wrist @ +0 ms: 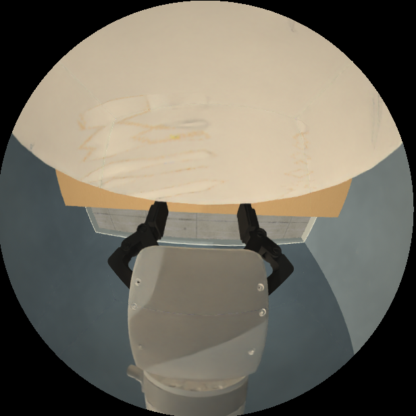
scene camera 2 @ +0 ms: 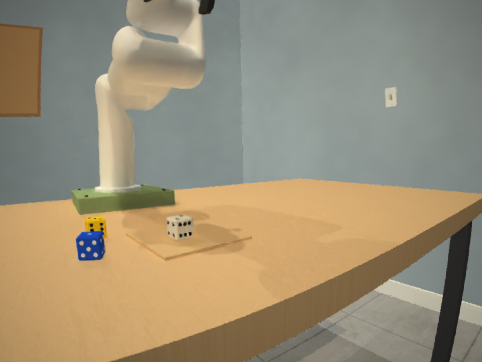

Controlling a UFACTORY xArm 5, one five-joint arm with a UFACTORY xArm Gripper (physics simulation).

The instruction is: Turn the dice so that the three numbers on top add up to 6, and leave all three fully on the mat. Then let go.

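Frame: origin at the arm's base, x ahead, y left, z up, level; centimetres.
Seen in the pictures: gripper, fingertip midpoint: [scene camera 2: 177, 7]; arm's base at its link origin: [scene camera 2: 118, 190].
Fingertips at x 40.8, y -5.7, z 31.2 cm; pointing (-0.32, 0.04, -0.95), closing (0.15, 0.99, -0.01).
Observation:
Pixels of each thing's top centre, then the offset from my fingertips to it.
- white die at its top centre: [scene camera 2: 179, 217] dx +0.2, dy -0.2, dz -31.3 cm
- thin wooden mat at its top centre: [scene camera 2: 185, 235] dx -0.1, dy +0.9, dz -34.3 cm
- blue die at its top centre: [scene camera 2: 89, 233] dx -0.7, dy -13.2, dz -31.7 cm
- yellow die at its top centre: [scene camera 2: 94, 218] dx -10.0, dy -9.8, dz -31.7 cm
In the scene view a white die [scene camera 2: 180, 227] sits flat on the thin wooden mat [scene camera 2: 165, 250]. A blue die [scene camera 2: 90, 245] stands on the table to the left of the mat, with five white pips on the face toward the camera. A yellow die [scene camera 2: 95, 225] stands on the table behind the blue one, which partly hides it. The top faces are seen at too flat an angle to read surely. My gripper [wrist: 202, 203] is open and empty, high above the table. The dice do not show in the wrist view, where the pale arm covers the upper part.
The green base block [scene camera 2: 125, 201] of the white arm [scene camera 2: 117, 145] stands behind the dice and the mat. The table's edge [scene camera 2: 300, 300] runs along the front right, with a dark leg [scene camera 2: 452, 295] below. Walls stand behind the table.

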